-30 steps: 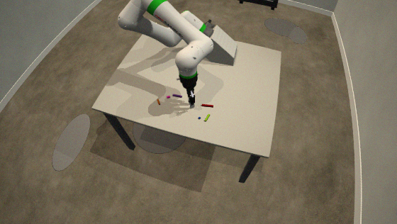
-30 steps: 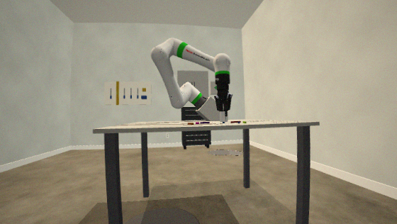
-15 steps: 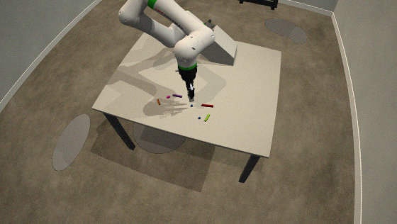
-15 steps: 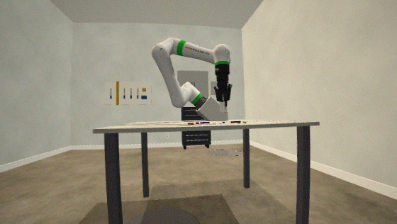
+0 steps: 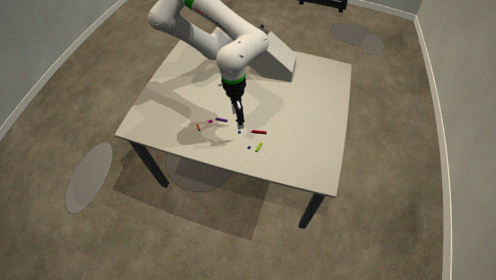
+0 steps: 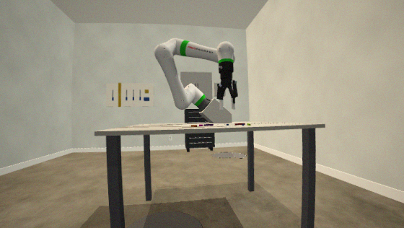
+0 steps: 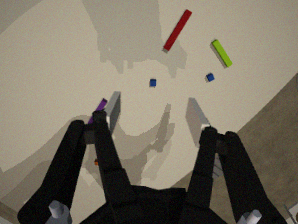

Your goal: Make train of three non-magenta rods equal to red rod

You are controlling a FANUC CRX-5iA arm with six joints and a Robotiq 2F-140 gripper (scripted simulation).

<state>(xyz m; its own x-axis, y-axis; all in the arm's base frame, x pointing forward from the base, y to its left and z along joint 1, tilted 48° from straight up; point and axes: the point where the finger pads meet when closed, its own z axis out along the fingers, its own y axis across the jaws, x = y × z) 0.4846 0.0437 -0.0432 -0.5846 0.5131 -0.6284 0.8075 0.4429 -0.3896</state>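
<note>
Now: the lime rod 12 cm to the left of my hand, 12 cm below it and 5 cm ahead of it. The rest, counted from my hand: magenta rod 16 cm to the right, 12 cm below, 2 cm behind; then purple rod 12 cm below, 11 cm to the right, 4 cm behind; then red rod 12 cm below, 9 cm to the left, 3 cm behind.
</note>
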